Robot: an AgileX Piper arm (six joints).
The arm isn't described. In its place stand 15 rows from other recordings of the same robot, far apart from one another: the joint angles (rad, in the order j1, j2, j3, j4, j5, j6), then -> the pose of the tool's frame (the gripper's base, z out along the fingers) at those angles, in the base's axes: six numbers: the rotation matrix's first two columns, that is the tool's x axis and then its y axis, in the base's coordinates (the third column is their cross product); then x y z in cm.
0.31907, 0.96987, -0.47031, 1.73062, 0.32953, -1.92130 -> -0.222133, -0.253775, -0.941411, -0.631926, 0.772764, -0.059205, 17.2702, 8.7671, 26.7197
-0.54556, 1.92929, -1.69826, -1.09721, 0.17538, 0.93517 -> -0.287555, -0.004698, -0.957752, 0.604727, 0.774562, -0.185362, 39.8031, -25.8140, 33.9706
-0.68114, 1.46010, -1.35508, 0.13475, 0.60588, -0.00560 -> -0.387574, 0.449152, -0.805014, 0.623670, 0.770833, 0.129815, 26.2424, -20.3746, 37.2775
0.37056, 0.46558, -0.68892, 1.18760, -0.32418, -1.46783 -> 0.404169, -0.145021, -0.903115, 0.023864, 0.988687, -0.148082, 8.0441, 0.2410, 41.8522
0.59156, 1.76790, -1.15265, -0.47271, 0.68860, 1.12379 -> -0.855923, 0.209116, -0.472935, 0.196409, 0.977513, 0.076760, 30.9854, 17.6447, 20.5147
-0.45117, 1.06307, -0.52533, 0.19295, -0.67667, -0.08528 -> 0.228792, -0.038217, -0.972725, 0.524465, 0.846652, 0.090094, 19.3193, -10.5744, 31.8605
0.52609, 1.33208, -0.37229, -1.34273, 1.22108, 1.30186 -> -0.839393, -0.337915, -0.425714, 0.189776, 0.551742, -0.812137, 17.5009, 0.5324, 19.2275
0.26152, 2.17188, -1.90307, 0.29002, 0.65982, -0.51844 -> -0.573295, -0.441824, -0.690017, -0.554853, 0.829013, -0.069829, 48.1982, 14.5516, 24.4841
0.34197, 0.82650, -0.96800, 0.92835, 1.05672, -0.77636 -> -0.358730, -0.275162, -0.891963, -0.873599, 0.435604, 0.216965, 10.1832, 10.3587, 39.9051
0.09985, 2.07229, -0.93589, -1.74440, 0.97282, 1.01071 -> -0.849069, -0.528199, -0.009364, -0.213039, 0.358568, -0.908869, 35.6053, -3.8779, 10.7667
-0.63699, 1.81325, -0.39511, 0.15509, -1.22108, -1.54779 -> -0.709303, -0.702386, -0.059530, -0.037137, 0.121570, -0.991888, 21.3751, -17.4577, 13.9302
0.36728, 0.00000, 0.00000, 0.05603, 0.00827, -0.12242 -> 0.097294, -0.033651, -0.994687, -0.353834, 0.932965, -0.066173, 5.2434, 2.0218, 21.2532
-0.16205, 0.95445, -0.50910, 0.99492, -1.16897, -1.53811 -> -0.350689, -0.483311, -0.802140, 0.841812, 0.212609, -0.496136, 14.6700, -9.5159, 33.8692
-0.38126, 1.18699, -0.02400, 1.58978, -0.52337, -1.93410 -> -0.954320, 0.070133, -0.290437, 0.232046, 0.786324, -0.572582, 8.0730, -8.1354, 11.9341
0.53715, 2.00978, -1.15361, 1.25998, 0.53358, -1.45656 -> -0.511194, -0.549338, -0.660990, -0.838002, 0.489378, 0.241377, 31.8479, 24.0964, 13.8985
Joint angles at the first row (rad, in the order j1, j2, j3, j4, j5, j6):
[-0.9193 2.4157 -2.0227 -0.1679 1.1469 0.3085]
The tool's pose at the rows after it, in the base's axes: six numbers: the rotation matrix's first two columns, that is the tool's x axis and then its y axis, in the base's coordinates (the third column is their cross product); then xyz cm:
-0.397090, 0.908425, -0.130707, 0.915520, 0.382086, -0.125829, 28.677, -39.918, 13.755
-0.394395, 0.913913, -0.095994, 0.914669, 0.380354, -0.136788, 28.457, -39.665, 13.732
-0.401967, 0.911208, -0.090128, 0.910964, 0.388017, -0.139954, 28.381, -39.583, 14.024
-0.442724, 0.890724, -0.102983, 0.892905, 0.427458, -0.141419, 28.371, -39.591, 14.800
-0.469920, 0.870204, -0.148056, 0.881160, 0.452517, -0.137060, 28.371, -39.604, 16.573
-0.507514, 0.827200, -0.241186, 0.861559, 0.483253, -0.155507, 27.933, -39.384, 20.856
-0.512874, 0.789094, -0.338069, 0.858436, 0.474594, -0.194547, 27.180, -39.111, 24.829
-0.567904, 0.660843, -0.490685, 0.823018, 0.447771, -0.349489, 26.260, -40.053, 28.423
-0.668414, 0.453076, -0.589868, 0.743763, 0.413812, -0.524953, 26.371, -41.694, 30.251
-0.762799, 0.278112, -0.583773, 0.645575, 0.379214, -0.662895, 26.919, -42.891, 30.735
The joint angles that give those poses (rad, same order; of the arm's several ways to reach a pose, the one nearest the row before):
[-0.9193 2.4157 -2.0227 -0.1679 1.1729 0.3058]
[-0.9193 2.4158 -2.0228 -0.1679 1.2099 0.3058]
[-0.9193 2.4097 -2.0227 -0.1684 1.2211 0.2963]
[-0.9193 2.3938 -2.0228 -0.1702 1.2174 0.2510]
[-0.9193 2.3577 -2.0228 -0.1720 1.2029 0.2190]
[-0.9193 2.2706 -2.0228 -0.1989 1.1906 0.1745]
[-0.9193 2.1908 -2.0227 -0.2532 1.1727 0.1726]
[-0.9193 2.1346 -2.0227 -0.4441 1.0568 0.1749]
[-0.9193 2.1312 -2.0227 -0.6684 0.8704 0.1749]
[-0.9193 2.1503 -2.0228 -0.8556 0.7340 0.1749]

